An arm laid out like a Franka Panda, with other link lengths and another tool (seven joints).
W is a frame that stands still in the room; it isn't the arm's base.
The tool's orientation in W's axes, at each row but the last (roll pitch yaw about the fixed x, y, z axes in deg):
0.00, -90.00, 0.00
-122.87, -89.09, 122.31
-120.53, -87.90, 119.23
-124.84, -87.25, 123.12
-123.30, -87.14, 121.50
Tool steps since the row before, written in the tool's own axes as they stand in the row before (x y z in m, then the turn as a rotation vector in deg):
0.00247, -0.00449, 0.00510, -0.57, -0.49, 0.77
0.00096, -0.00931, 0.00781, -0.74, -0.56, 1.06
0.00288, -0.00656, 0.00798, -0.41, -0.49, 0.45
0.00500, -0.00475, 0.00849, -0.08, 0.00, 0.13
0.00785, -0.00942, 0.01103, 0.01, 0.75, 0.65
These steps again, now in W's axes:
-0.00510, -0.00449, 0.00247, -0.77, -0.49, -0.57
-0.00791, -0.00922, 0.00102, -1.06, -0.56, -0.74
-0.00818, -0.00628, 0.00294, -0.45, -0.49, -0.40
-0.00876, -0.00429, 0.00495, -0.13, 0.00, -0.08
-0.01153, -0.00873, 0.00793, -0.63, 0.77, -0.04

